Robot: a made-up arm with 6 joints.
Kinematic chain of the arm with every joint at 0, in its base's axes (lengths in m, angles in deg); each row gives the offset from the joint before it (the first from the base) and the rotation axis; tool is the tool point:
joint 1: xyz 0 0 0.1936 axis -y
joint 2: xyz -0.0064 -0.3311 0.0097 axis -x
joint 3: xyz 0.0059 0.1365 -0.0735 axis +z
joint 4: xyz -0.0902 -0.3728 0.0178 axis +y
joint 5: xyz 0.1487 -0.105 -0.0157 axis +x
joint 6: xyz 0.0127 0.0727 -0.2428 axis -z
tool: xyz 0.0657 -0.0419 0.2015
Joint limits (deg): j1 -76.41..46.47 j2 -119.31..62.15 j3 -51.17..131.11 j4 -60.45..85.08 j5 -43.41..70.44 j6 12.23..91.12
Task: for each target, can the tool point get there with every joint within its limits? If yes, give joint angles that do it. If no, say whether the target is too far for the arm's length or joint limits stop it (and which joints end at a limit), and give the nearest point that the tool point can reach.
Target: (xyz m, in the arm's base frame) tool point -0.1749 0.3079 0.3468
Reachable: no: joint limits stop it (at a limit: joint 1, joint 2, joint 5, joint 6) | nearest point -0.1871 0.0805 0.3120 | short by 0.230 m
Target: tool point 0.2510 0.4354 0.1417
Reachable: no: joint limits stop it (at a limit: joint 3, joint 5, joint 6) | nearest point 0.2804 0.2364 0.1356 | short by 0.201 m
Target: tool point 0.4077 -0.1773 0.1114
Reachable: yes | joints -4.88 -84.90 56.19 19.61 51.71 31.32
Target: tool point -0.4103 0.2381 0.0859
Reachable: no: joint limits stop it (at a limit: joint 2, joint 4, joint 5, joint 6) | nearest point -0.3163 0.0395 0.1106 | short by 0.221 m
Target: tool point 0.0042 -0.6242 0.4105
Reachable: yes | joints -52.86 36.71 -28.83 -14.00 12.63 68.09
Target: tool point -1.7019 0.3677 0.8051
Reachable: no: too far | nearest point -0.4744 -0.1293 0.3641 | short by 1.396 m
